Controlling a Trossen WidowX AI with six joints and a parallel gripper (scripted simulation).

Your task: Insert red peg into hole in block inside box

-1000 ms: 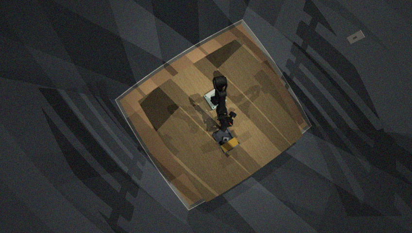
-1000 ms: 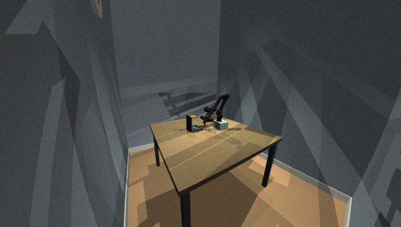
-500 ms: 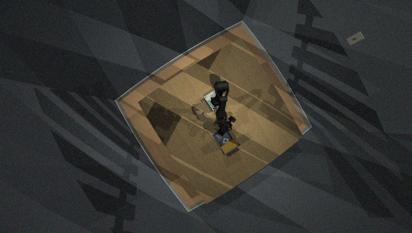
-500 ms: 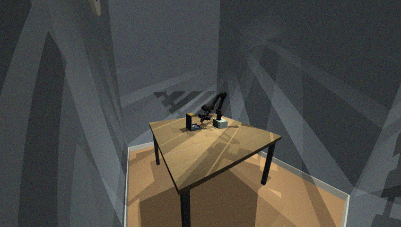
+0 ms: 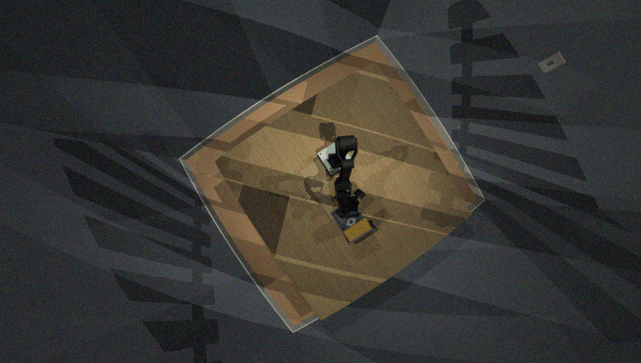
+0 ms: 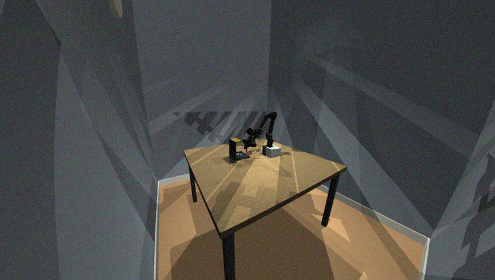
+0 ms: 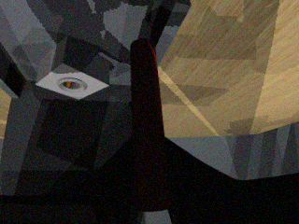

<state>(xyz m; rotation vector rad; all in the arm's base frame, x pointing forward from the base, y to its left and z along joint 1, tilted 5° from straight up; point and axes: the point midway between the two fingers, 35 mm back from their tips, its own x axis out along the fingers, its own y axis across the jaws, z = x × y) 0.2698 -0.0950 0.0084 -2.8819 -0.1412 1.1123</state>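
My gripper tip is now 60 mm short of the yellow roof, 70 mm to the left of it and 90 mm below it. Also, from my gripper tip: red peg: 30 mm behind, 10 mm below.
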